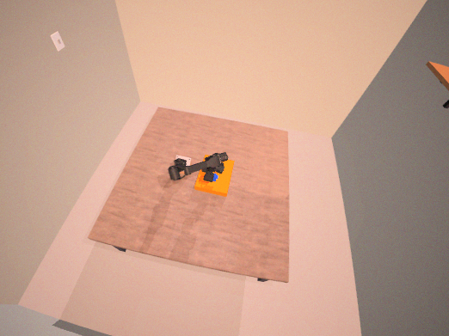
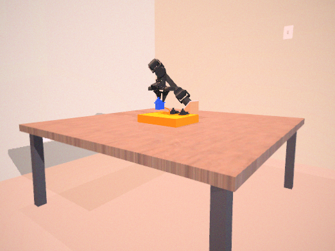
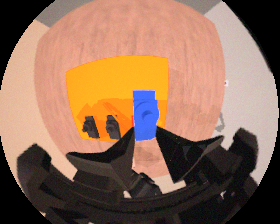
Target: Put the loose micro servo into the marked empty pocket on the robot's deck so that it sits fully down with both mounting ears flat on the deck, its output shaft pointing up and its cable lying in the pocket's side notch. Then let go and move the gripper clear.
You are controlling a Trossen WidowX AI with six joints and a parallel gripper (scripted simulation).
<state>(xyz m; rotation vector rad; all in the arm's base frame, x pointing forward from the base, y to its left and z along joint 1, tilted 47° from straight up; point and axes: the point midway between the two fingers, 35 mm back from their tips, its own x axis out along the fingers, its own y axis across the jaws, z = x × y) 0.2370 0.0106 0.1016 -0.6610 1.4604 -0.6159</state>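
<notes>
Right now the orange robot deck is 6 cm ahead of my gripper tip, 8 cm to the left of it and 10 cm below it.
</notes>
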